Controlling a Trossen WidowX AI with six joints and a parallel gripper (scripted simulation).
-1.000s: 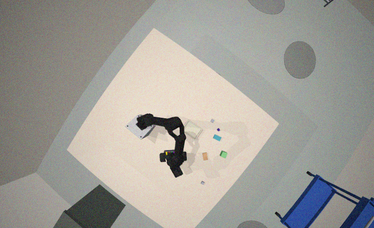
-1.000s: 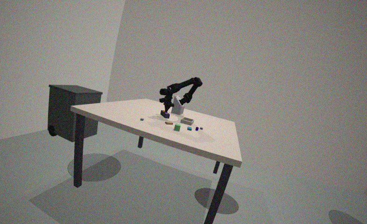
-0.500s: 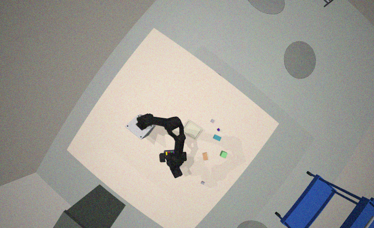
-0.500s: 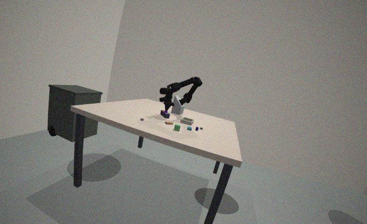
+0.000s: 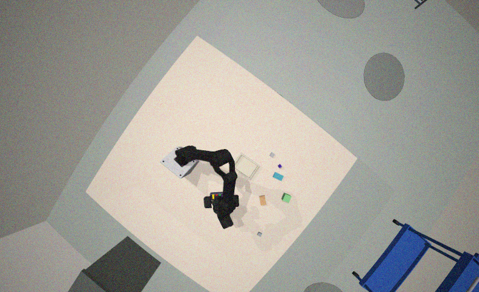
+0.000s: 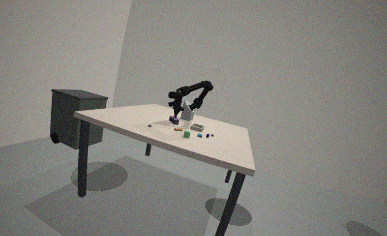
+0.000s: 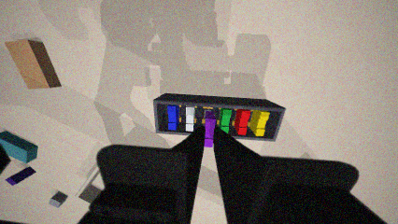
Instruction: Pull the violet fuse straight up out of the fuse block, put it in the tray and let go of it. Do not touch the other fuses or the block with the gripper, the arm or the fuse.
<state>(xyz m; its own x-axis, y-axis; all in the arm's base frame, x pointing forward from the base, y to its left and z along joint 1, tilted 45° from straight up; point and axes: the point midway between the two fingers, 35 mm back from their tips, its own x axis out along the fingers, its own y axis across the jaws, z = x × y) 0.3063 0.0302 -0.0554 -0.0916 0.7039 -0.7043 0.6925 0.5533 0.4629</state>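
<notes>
The green fuse is 10 mm behind my gripper tip, 10 mm to the right of it and 40 mm below it. From my gripper tip the other things lie so: white fuse 20 mm ahead, 10 mm to the left, 40 mm below; red fuse 30 mm behind, 30 mm to the right, 40 mm below; violet fuse 10 mm below.
</notes>
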